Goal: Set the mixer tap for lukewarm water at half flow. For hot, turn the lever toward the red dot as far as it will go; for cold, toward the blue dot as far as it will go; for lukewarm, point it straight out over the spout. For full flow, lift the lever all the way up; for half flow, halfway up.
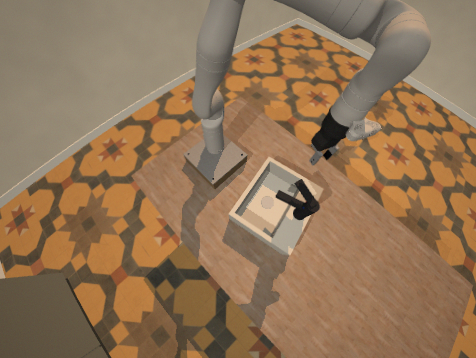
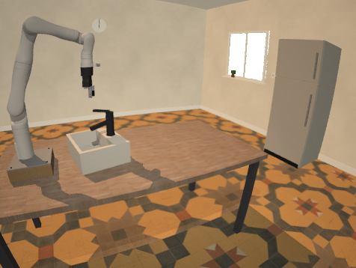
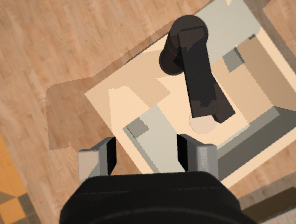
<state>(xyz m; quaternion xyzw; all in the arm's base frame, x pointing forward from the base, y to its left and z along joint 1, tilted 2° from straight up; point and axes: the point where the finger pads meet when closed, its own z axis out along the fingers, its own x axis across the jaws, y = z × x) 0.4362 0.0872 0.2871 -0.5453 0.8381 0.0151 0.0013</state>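
Right now my hand is 40 mm short of the black lever, 90 mm to the left of it and 90 mm above it. The rest, counted from my hand: sink basin: 30 mm behind, 120 mm to the right, 320 mm below; then black mixer tap: 60 mm ahead, 100 mm to the right, 140 mm below.
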